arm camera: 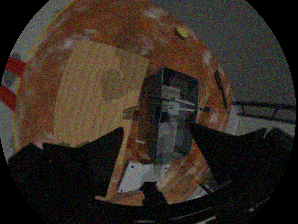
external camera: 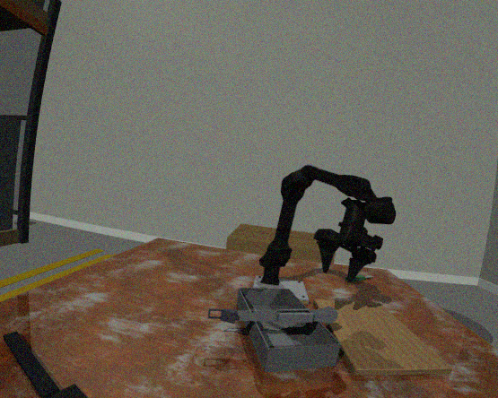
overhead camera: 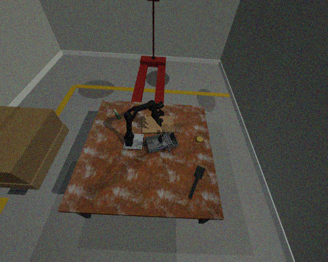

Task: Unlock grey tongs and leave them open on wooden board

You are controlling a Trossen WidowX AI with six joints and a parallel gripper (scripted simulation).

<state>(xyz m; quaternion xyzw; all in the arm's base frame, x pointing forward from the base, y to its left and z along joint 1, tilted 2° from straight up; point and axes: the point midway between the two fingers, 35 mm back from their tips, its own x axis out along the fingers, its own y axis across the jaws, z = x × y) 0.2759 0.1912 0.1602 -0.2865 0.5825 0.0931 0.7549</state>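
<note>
Right now the grey roasting tin is 13 cm to the right of my gripper tip, 12 cm below it and 4 cm ahead of it. From my gripper tip the other things lie so: yellow disc: 44 cm ahead, 14 cm below, 2 cm to the right; then wooden board: 14 cm below, 12 cm to the left, 2 cm behind; then black spatula: 47 cm to the right, 40 cm ahead, 15 cm below.
</note>
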